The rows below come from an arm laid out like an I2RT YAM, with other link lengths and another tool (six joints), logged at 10 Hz.
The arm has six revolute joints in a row. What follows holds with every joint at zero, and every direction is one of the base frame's. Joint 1 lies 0.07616 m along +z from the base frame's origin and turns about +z. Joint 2 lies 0.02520 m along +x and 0.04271 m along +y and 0.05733 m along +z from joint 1 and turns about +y. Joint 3 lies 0.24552 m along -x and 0.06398 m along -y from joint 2 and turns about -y. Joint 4 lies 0.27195 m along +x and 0.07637 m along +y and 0.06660 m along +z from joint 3 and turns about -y. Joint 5 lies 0.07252 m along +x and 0.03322 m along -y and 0.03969 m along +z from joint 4 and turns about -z. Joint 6 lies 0.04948 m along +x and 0.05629 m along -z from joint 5 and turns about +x. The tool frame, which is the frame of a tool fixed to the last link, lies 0.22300 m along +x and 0.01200 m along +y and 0.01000 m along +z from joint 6; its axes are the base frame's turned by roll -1.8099, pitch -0.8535 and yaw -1.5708 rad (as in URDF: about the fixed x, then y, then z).
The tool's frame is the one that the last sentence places.
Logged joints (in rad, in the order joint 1, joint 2, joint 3, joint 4, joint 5, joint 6), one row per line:
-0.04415, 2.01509, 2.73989, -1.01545, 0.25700, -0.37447
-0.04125, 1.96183, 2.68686, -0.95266, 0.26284, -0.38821
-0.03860, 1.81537, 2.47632, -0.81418, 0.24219, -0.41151
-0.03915, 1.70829, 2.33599, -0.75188, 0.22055, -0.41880
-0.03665, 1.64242, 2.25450, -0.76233, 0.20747, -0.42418
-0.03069, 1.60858, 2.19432, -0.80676, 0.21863, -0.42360
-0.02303, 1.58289, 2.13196, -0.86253, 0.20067, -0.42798
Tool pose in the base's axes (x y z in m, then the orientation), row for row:
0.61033, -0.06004, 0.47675, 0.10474, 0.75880, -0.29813, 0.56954
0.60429, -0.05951, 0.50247, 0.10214, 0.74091, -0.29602, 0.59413
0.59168, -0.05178, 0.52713, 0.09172, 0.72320, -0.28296, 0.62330
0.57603, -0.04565, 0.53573, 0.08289, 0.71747, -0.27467, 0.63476
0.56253, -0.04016, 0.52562, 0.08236, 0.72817, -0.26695, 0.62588
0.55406, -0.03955, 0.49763, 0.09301, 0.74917, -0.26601, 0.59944
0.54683, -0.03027, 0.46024, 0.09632, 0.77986, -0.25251, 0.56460
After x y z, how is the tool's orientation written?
As a quaternion, w x y z.
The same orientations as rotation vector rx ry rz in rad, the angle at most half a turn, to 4 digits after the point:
2.2369, -0.8789, 1.6790
2.1875, -0.8740, 1.7541
2.1482, -0.8405, 1.8515
2.1423, -0.8201, 1.8953
2.1749, -0.7973, 1.8694
2.2237, -0.7896, 1.7792
2.3103, -0.7480, 1.6726

